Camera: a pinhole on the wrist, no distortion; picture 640 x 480 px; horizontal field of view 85.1 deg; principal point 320.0 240.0 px. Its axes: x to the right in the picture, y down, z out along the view. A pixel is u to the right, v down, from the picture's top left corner.
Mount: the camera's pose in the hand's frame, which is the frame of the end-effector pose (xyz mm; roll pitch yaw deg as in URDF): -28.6 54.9 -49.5 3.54 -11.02 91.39
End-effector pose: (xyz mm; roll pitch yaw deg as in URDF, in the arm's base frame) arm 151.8 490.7 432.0 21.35 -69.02 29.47
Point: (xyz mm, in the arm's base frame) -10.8 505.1 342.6
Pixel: outside the picture
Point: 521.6 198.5 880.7
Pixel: outside the picture
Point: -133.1 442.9 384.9
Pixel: 615 454
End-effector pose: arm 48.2 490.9 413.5 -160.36 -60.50 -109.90
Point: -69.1 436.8 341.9
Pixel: 610 222
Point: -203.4 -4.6 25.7
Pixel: 528 280
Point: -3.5 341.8 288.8
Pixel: 403 265
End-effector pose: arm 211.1 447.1 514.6 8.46 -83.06 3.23
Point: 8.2 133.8 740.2
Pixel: 103 73
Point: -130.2 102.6 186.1
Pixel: outside the picture
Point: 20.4 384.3 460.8
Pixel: 278 332
